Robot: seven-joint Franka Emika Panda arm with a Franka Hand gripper.
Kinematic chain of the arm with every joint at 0, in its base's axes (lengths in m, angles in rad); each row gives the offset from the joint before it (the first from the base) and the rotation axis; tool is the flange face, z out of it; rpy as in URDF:
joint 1: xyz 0 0 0.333 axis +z
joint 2: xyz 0 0 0 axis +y
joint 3: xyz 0 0 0.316 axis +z
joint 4: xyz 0.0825 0 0 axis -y
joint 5: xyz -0.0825 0 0.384 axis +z
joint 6: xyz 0 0 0 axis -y
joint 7: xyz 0.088 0 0 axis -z
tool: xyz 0 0 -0.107 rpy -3.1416 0 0
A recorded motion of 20 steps. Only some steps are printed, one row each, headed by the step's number.
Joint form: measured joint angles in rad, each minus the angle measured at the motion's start. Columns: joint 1, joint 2, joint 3, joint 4, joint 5, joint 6, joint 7.
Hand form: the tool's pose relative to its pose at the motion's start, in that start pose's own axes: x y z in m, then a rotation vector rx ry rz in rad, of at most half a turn. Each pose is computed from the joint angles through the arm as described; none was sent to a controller.
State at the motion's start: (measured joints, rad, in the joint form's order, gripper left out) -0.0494 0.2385 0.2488 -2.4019 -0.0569 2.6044 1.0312
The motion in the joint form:
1: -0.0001 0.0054 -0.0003 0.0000 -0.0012 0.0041 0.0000
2: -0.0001 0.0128 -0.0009 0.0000 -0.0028 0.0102 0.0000
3: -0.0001 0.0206 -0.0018 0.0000 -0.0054 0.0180 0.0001
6: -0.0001 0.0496 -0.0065 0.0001 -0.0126 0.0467 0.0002
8: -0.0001 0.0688 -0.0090 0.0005 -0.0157 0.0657 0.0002
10: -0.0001 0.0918 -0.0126 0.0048 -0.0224 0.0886 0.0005
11: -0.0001 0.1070 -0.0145 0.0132 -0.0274 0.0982 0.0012
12: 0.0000 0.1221 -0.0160 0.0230 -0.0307 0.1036 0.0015
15: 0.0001 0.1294 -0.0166 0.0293 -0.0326 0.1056 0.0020
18: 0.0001 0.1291 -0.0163 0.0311 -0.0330 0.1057 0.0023
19: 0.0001 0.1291 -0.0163 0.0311 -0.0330 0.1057 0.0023
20: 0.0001 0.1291 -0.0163 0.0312 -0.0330 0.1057 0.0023
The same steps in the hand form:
1: 0.0000 0.0001 0.0023 -0.0005 -0.0013 -0.0005
2: 0.0001 0.0003 0.0053 -0.0007 -0.0029 -0.0011
3: 0.0003 0.0004 0.0084 -0.0001 -0.0034 -0.0022
6: 0.0015 0.0014 0.0200 0.0027 -0.0063 -0.0031
8: 0.0020 0.0020 0.0275 0.0053 -0.0088 -0.0029
10: 0.0036 0.0016 0.0353 0.0108 -0.0083 -0.0042
11: 0.0055 -0.0001 0.0391 0.0143 -0.0076 -0.0053
12: 0.0073 -0.0019 0.0429 0.0158 -0.0088 -0.0058
15: 0.0085 -0.0033 0.0442 0.0172 -0.0087 -0.0060
18: 0.0088 -0.0041 0.0435 0.0189 -0.0073 -0.0063
19: 0.0088 -0.0041 0.0435 0.0189 -0.0073 -0.0063
20: 0.0089 -0.0041 0.0435 0.0190 -0.0073 -0.0063

